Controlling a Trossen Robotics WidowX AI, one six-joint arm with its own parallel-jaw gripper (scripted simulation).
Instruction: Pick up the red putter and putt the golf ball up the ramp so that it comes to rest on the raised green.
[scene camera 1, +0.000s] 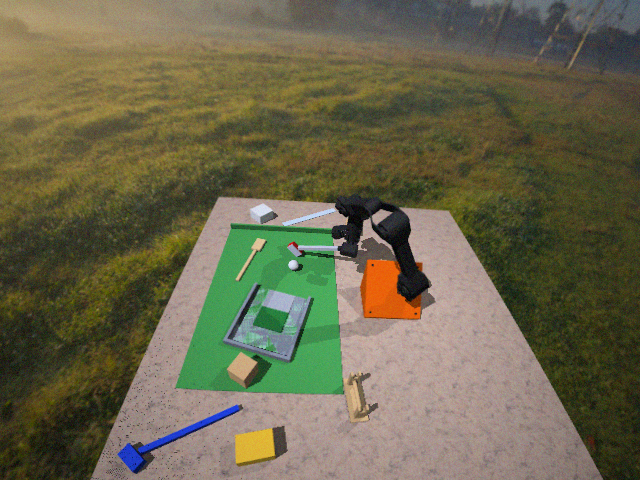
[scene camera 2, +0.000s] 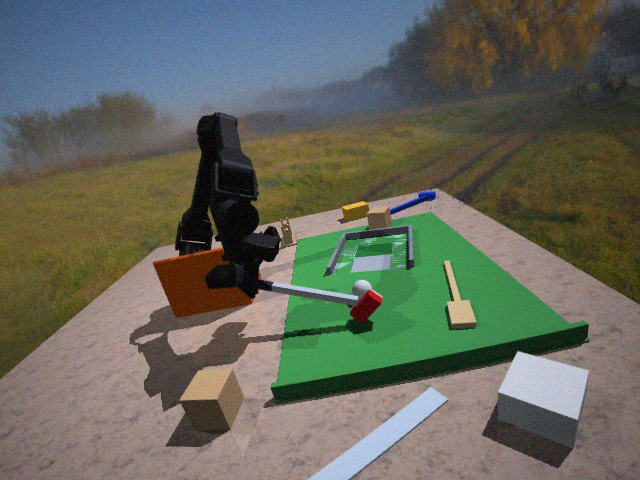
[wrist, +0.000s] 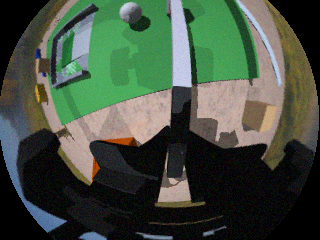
Scene:
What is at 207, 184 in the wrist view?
My gripper.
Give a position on a tan stand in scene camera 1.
At 357, 409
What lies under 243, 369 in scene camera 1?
A tan cube.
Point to a white block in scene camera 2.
541, 396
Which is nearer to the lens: the tan putter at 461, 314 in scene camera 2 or the tan cube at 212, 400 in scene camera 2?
The tan cube.

